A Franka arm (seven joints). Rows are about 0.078 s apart.
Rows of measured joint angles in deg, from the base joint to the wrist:
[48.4 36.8 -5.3 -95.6 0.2 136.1 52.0]
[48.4 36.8 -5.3 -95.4 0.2 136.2 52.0]
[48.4 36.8 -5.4 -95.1 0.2 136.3 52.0]
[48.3 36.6 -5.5 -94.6 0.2 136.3 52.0]
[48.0 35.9 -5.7 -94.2 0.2 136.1 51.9]
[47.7 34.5 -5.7 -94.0 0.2 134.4 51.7]
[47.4 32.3 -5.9 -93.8 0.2 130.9 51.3]
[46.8 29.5 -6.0 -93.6 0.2 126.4 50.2]
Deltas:
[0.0 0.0 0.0 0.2 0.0 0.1 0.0]
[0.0 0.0 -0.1 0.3 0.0 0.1 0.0]
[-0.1 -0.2 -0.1 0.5 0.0 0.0 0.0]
[-0.3 -0.7 -0.2 0.4 0.0 -0.2 -0.1]
[-0.3 -1.4 0.0 0.2 0.0 -1.7 -0.2]
[-0.3 -2.2 -0.2 0.2 0.0 -3.5 -0.4]
[-0.6 -2.8 -0.1 0.2 0.0 -4.5 -1.1]

